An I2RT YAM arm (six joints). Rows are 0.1 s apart.
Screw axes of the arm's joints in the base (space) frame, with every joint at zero. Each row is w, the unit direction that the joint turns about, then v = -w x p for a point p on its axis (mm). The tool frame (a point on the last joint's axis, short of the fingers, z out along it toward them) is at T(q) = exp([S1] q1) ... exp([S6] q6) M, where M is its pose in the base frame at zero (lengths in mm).
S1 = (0, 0, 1, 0, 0, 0)
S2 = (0, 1, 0, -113.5, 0, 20)
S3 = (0, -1, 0, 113.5, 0, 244)
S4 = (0, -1, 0, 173.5, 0, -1)
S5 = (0, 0, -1, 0, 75, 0)
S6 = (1, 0, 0, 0, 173.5, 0)
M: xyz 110.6 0 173.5 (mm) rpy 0 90 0 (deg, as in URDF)
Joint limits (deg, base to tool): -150..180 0..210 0..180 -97..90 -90..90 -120..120
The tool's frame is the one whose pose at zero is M.
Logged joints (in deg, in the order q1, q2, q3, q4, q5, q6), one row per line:
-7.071 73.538 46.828 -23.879 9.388 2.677
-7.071 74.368 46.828 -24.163 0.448 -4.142
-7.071 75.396 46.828 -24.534 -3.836 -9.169
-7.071 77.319 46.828 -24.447 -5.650 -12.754
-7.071 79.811 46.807 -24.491 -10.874 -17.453
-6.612 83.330 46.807 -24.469 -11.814 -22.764
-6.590 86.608 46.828 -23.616 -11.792 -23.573
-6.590 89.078 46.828 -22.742 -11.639 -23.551
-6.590 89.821 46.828 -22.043 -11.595 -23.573
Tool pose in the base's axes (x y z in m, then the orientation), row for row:
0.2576 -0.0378 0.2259 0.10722 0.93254 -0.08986 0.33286
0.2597 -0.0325 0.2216 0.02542 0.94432 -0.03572 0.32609
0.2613 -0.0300 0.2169 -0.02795 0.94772 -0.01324 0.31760
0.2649 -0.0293 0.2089 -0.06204 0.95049 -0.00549 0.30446
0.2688 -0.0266 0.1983 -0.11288 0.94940 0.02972 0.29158
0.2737 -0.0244 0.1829 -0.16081 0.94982 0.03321 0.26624
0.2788 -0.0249 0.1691 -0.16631 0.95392 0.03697 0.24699
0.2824 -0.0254 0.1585 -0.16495 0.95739 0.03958 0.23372
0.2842 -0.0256 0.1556 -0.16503 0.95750 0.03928 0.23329
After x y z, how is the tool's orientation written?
As a quaternion, x y z w.
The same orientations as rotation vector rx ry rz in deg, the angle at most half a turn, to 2 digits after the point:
16.05 139.55 -13.45
3.82 141.78 -5.36
-4.21 142.89 -2.00
-9.41 144.24 -0.83
-17.24 145.00 4.54
-24.88 146.94 5.14
-25.98 149.04 5.78
-25.95 150.62 6.23
-25.97 150.67 6.18

